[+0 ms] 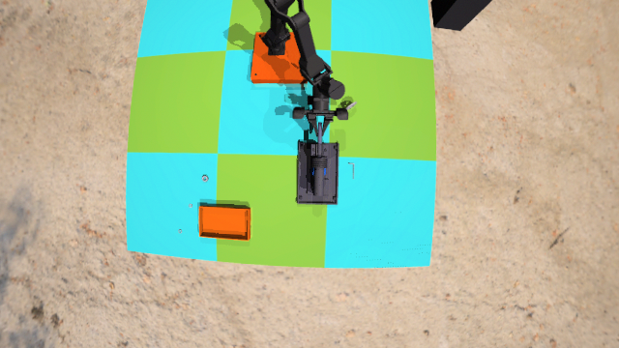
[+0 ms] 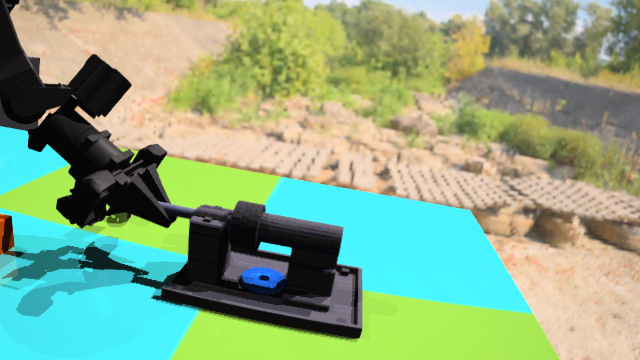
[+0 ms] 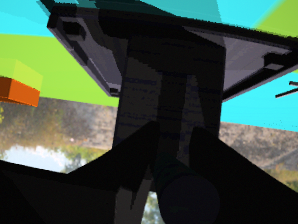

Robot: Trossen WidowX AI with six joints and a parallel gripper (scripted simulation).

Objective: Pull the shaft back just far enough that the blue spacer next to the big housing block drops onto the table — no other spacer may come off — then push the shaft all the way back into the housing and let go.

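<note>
The shaft is 6 cm ahead of my gripper tip and 2 cm above it. Round my gripper tip: blue spacer (12 cm ahead, 5 cm below); then black spacer (10 cm ahead, 2 cm above); then nut (44 cm to the right, 15 cm ahead, 6 cm below).
</note>
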